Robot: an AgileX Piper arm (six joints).
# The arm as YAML. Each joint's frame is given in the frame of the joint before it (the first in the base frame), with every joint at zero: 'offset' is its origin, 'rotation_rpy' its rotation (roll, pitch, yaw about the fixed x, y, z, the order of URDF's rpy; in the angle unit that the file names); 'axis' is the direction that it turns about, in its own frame. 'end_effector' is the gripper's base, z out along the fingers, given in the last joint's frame.
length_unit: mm
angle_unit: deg
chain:
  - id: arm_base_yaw
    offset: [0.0, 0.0, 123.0]
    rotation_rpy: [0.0, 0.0, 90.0]
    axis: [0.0, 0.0, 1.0]
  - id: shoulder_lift
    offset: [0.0, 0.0, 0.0]
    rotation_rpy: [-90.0, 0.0, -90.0]
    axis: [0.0, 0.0, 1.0]
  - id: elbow
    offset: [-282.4, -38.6, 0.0]
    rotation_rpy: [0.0, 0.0, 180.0]
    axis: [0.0, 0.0, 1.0]
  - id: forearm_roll
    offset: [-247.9, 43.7, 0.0]
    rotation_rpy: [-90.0, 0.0, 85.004]
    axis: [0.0, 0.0, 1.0]
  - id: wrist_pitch
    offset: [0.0, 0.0, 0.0]
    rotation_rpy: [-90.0, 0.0, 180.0]
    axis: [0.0, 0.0, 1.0]
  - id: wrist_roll
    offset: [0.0, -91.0, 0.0]
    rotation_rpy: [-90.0, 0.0, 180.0]
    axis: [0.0, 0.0, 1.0]
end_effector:
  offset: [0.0, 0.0, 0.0]
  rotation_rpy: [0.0, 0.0, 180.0]
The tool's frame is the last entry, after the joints.
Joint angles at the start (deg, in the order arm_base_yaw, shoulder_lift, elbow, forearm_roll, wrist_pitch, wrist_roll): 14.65, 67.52, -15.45, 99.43, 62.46, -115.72
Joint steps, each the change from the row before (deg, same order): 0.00, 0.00, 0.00, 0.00, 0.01, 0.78; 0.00, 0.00, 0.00, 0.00, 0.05, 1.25; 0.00, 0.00, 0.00, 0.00, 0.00, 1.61; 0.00, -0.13, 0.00, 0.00, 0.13, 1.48; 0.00, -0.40, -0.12, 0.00, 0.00, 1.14; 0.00, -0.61, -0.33, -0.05, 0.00, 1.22; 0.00, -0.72, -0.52, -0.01, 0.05, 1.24; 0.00, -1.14, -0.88, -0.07, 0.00, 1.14; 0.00, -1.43, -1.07, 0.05, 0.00, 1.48; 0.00, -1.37, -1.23, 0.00, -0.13, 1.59
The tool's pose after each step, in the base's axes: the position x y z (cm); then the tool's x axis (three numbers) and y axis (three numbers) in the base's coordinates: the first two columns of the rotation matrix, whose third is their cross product. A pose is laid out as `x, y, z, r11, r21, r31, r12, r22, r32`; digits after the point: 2 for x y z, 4 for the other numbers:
12.78, 11.57, 20.82, -0.3989, -0.1494, -0.9047, -0.8979, 0.2640, 0.3522
12.77, 11.57, 20.83, -0.4183, -0.1433, -0.8969, -0.8891, 0.2665, 0.3721
12.77, 11.57, 20.83, -0.4431, -0.1358, -0.8861, -0.8770, 0.2704, 0.3971
12.74, 11.57, 20.88, -0.4635, -0.1275, -0.8769, -0.8666, 0.2715, 0.4187
12.72, 11.57, 21.03, -0.4731, -0.1201, -0.8728, -0.8610, 0.2730, 0.4291
12.73, 11.57, 21.32, -0.4773, -0.1114, -0.8716, -0.8580, 0.2734, 0.4349
12.77, 11.58, 21.73, -0.4775, -0.1007, -0.8728, -0.8570, 0.2725, 0.4374
12.83, 11.60, 22.39, -0.4644, -0.0886, -0.8812, -0.8627, 0.2702, 0.4275
12.88, 11.61, 23.23, -0.4496, -0.0710, -0.8904, -0.8685, 0.2678, 0.4172
12.95, 11.62, 24.13, -0.4346, -0.0539, -0.8990, -0.8738, 0.2669, 0.4064

